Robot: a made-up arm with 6 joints. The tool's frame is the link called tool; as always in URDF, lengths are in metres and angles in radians. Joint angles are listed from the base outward.
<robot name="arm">
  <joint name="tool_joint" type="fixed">
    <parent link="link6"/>
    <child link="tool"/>
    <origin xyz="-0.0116 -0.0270 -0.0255" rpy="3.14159 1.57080 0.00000"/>
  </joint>
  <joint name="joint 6" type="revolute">
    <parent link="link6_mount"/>
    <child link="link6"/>
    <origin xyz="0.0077 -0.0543 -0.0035"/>
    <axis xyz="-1 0 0"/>
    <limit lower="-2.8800" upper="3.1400"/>
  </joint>
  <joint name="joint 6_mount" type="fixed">
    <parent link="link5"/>
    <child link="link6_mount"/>
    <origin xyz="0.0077 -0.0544 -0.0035"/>
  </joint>
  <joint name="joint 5" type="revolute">
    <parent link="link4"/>
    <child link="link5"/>
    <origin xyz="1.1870 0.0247 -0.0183"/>
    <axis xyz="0 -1 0"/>
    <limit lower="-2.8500" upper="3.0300"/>
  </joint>
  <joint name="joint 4" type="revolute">
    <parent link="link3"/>
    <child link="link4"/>
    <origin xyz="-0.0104 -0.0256 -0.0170"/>
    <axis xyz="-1 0 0"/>
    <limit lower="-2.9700" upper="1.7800"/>
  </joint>
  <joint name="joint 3" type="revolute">
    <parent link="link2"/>
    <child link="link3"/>
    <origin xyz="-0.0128 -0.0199 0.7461"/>
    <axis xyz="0 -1 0"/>
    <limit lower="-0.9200" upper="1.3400"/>
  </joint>
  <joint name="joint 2" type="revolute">
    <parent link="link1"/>
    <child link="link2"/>
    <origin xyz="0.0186 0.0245 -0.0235"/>
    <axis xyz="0 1 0"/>
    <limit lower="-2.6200" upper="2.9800"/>
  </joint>
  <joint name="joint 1" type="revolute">
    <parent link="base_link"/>
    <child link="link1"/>
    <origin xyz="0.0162 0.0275 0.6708"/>
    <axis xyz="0 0 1"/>
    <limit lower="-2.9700" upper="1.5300"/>
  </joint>
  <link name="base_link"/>
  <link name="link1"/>
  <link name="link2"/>
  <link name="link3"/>
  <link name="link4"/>
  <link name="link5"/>
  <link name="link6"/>
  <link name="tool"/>
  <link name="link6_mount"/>
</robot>
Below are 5 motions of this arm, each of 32 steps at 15 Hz.
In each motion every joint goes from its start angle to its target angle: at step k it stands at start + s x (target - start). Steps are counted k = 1, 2, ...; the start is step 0. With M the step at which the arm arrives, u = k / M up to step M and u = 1 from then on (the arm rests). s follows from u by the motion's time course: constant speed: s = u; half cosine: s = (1 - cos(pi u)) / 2; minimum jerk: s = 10 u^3 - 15 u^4 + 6 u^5.
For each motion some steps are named. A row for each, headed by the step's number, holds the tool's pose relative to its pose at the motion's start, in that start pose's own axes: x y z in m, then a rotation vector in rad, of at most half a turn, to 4 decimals.
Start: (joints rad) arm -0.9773 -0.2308 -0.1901 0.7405 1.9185 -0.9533
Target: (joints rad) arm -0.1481 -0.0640 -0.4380 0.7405 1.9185 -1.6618
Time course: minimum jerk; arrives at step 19
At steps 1, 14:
1: 0.0013 -0.0005 -0.0002 0.0000 0.0006 -0.0021
14: 0.6172 -0.5958 -0.2583 -0.1830 0.2412 -1.3826

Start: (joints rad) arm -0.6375 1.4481 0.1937 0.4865 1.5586 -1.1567
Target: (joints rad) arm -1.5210 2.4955 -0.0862 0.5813 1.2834 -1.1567
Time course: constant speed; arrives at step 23
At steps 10, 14, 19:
10: 0.2882 -0.0139 0.8303 0.7012 0.0533 -0.2930
14: 0.4775 -0.1779 1.0481 0.9359 0.0878 -0.4798
19: 0.7297 -0.4646 1.1751 1.1746 0.1344 -0.7666

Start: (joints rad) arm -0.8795 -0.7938 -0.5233 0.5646 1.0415 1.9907
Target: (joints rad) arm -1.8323 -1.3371 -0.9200 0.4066 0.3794 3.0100
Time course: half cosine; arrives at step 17
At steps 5, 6, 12, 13, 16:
5: 0.0873 0.0195 0.0937 -0.2139 0.0333 0.3551
6: 0.1168 0.0326 0.1290 -0.2982 0.0536 0.4928
12: 0.2432 0.1644 0.3400 -0.8717 0.3000 1.3453
13: 0.2516 0.1843 0.3647 -0.9491 0.3473 1.4437
16: 0.2628 0.2204 0.4077 -1.0900 0.4413 1.6098

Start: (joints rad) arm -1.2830 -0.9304 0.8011 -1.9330 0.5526 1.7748
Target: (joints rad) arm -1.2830 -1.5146 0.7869 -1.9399 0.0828 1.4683
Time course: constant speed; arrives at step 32
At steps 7, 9, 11, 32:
7: -0.1957 0.0094 0.0929 -0.1276 0.1251 -0.1242
9: -0.2497 0.0147 0.1233 -0.1654 0.1604 -0.1577
11: -0.3025 0.0210 0.1552 -0.2038 0.1955 -0.1902
32: -0.7792 0.1529 0.5780 -0.6407 0.5497 -0.4639

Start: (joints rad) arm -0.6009 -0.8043 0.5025 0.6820 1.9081 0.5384
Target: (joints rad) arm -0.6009 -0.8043 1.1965 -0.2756 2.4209 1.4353
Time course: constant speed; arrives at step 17
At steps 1, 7, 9, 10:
1: 0.0202 0.0231 -0.0304 0.0709 0.0291 0.0955
7: 0.1081 0.1620 -0.2163 0.5375 0.1517 0.6506
9: 0.1259 0.2073 -0.2798 0.7103 0.1683 0.8236
10: 0.1328 0.2296 -0.3119 0.8001 0.1712 0.9068

